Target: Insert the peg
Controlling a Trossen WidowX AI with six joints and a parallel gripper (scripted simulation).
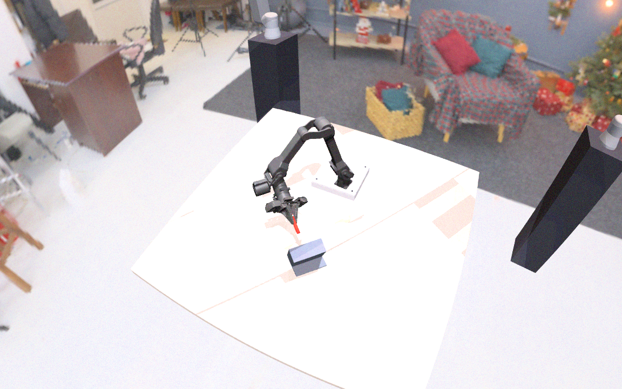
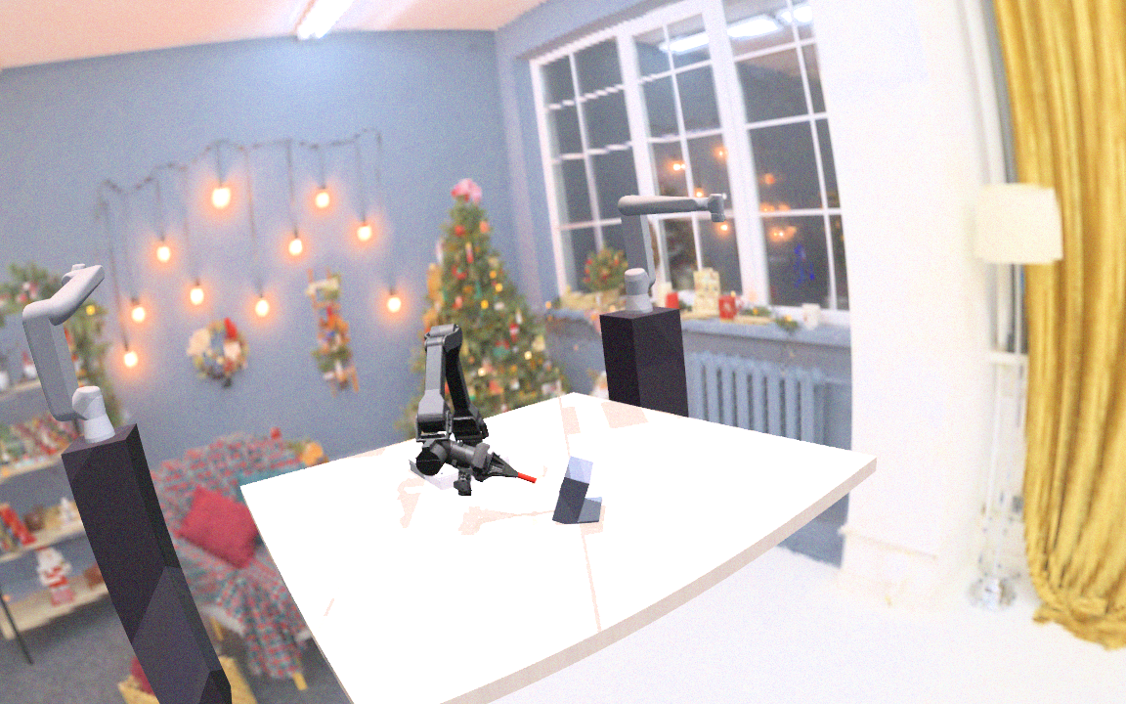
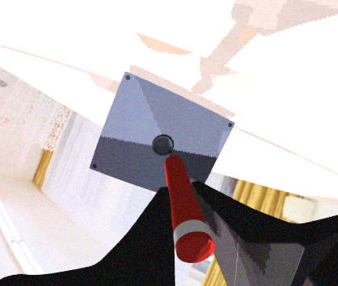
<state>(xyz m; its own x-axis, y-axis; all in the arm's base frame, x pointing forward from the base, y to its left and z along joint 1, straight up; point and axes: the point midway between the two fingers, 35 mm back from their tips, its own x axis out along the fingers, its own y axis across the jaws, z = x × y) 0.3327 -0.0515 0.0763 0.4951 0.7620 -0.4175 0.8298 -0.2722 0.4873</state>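
Right now my gripper tip is 100 mm to the right of the sloped panel, 70 mm short of it and 50 mm above it. Round my gripper tip: red peg (10 mm to the right, 10 mm behind, 10 mm above).
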